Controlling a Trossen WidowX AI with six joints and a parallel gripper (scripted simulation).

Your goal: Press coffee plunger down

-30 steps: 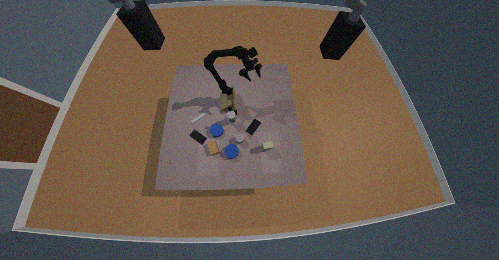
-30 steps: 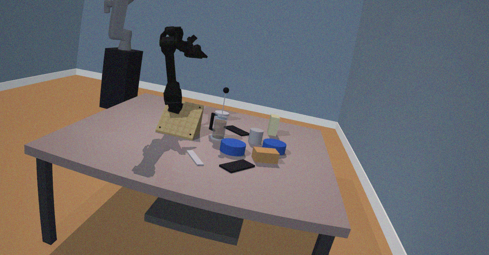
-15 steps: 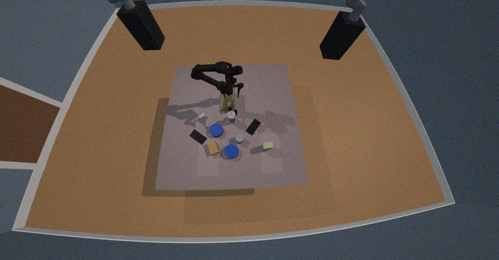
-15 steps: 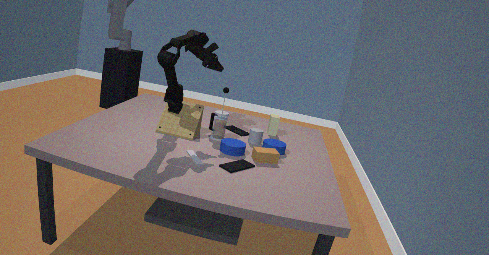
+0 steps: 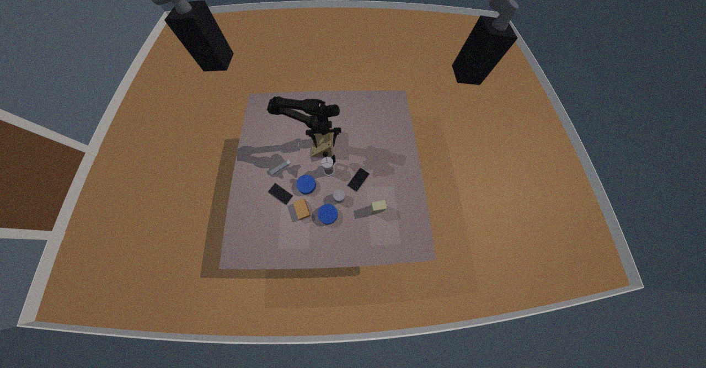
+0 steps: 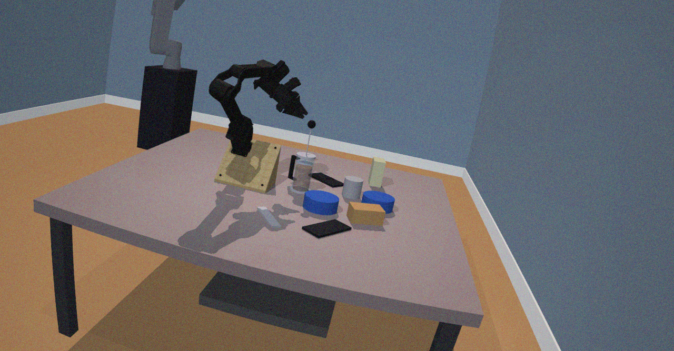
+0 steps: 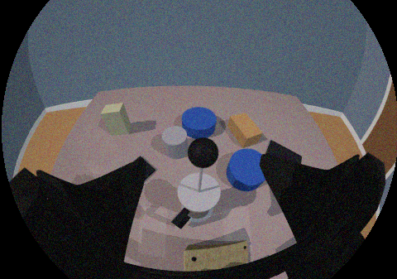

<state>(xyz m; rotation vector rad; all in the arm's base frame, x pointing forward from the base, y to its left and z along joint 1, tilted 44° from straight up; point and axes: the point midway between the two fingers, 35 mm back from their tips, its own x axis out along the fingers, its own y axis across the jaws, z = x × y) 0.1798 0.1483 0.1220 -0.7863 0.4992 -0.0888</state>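
Now: gripper tip 15 cm above the coffee press, 1 cm to the right of it and 1 cm short of it. From my gripper tip the other things lie so: grey bar: 33 cm to the right, 28 cm below, 1 cm ahead; grey cylinder: 25 cm below, 21 cm ahead, 8 cm to the left; pale yellow box: 31 cm to the left, 28 cm ahead, 23 cm below.
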